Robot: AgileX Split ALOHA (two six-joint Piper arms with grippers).
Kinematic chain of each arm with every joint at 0, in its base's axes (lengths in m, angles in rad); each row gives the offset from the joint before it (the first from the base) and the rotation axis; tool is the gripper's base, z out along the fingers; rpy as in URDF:
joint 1: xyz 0 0 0.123 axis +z
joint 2: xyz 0 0 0 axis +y
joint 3: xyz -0.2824 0 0.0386 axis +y
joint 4: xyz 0.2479 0 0.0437 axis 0.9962 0 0.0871
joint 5: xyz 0 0 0 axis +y
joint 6: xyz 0.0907 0 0.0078 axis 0.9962 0 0.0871
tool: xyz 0 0 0 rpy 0 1.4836 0
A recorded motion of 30 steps. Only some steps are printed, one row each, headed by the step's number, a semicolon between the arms.
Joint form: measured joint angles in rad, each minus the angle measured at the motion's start. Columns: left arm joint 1, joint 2, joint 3, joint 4, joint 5, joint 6; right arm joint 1, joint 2, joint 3, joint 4, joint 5, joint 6.
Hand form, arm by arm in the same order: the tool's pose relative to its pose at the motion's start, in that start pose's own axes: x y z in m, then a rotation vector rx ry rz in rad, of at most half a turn. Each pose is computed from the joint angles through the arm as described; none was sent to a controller.
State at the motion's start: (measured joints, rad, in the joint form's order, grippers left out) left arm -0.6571 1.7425 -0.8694 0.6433 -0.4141 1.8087; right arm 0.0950 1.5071 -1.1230 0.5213 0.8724 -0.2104
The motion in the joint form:
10: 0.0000 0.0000 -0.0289 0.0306 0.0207 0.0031; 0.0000 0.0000 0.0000 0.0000 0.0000 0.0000
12: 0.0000 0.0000 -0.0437 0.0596 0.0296 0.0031; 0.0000 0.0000 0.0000 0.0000 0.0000 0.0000
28: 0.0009 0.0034 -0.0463 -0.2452 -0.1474 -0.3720; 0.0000 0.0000 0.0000 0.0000 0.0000 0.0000
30: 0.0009 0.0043 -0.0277 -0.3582 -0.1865 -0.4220; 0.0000 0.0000 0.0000 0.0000 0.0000 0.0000
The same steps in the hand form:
10: 0.0060 0.0045 0.0017 -0.0011 0.0046 0.0382; 0.0000 0.0000 0.0000 0.0000 0.0000 0.0000
12: 0.0086 0.0071 0.0024 -0.0040 0.0030 0.0686; 0.0000 0.0000 0.0000 0.0000 0.0000 0.0000
28: 0.0256 0.0178 0.0009 -0.1786 0.1459 -0.5775; 0.0000 0.0000 0.0000 0.0000 0.0000 0.0000
30: 0.0272 0.0139 -0.0009 -0.2039 0.1933 -0.7280; 0.0000 0.0000 0.0000 0.0000 0.0000 0.0000

